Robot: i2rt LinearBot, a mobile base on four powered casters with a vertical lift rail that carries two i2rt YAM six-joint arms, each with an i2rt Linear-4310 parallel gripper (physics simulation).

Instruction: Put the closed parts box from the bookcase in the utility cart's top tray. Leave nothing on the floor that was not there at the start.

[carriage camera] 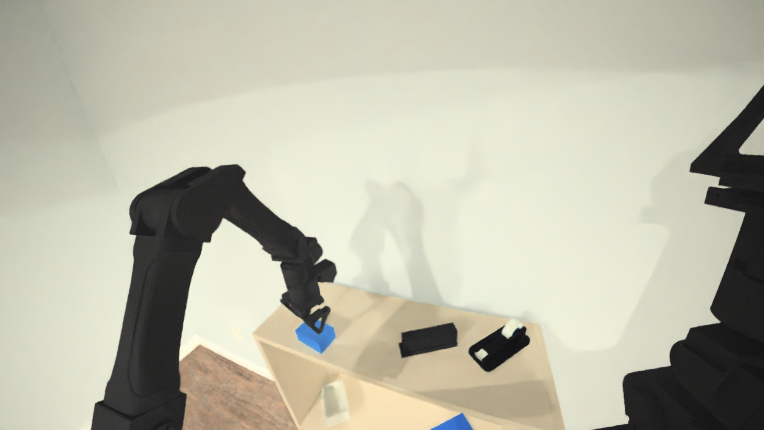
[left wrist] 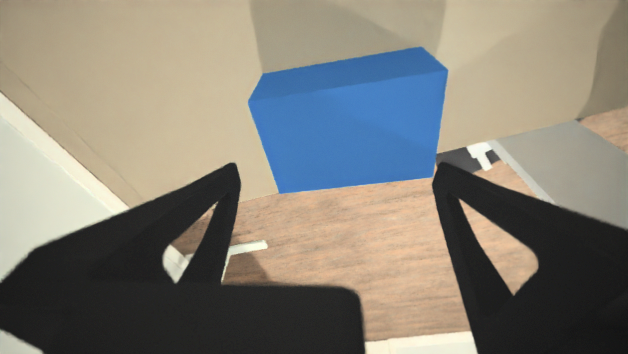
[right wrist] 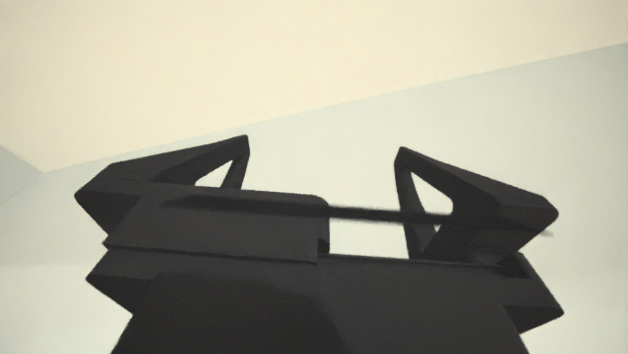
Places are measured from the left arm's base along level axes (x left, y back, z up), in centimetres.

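Pixels of known places: left gripper, fingertip midpoint: (carriage camera: 309,324) (left wrist: 335,173); right gripper, fingertip midpoint: (right wrist: 322,149).
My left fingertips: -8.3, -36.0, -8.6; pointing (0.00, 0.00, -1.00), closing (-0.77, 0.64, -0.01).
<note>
Ahead of a thing's pixels: the offset from my left fingertips to its top centre, as dx, dy, dz. "spot": to the spot under its first point. Level surfaces: height alone.
A closed blue box {-0.9, +0.1, -1.9} (carriage camera: 315,337) (left wrist: 350,130) sits on the left end of the bookcase's top board {dz -5.9} (carriage camera: 368,363) (left wrist: 150,115). My left gripper (carriage camera: 319,320) (left wrist: 335,173) is open and points down at the box; in the left wrist view the box shows beyond and between the two fingertips, spanning most of the gap. In the carriage view a fingertip overlaps the box; whether it touches cannot be told. My right gripper (right wrist: 322,149) is open and raised, facing the wall and ceiling, far to the right of the bookcase. The utility cart cannot be identified for certain.
On the top board a black box-shaped object {-31.6, +4.4, -0.5} (carriage camera: 428,340) and a black tape dispenser {-49.9, +6.6, +1.1} (carriage camera: 499,348) stand right of the blue box. A clear bin {spot: +4.4, -9.6, -59.1} (carriage camera: 335,403) and part of another blue object {spot: -43.8, +0.0, -59.5} (carriage camera: 454,423) show on the shelf below. The wall (carriage camera: 507,186) is behind.
</note>
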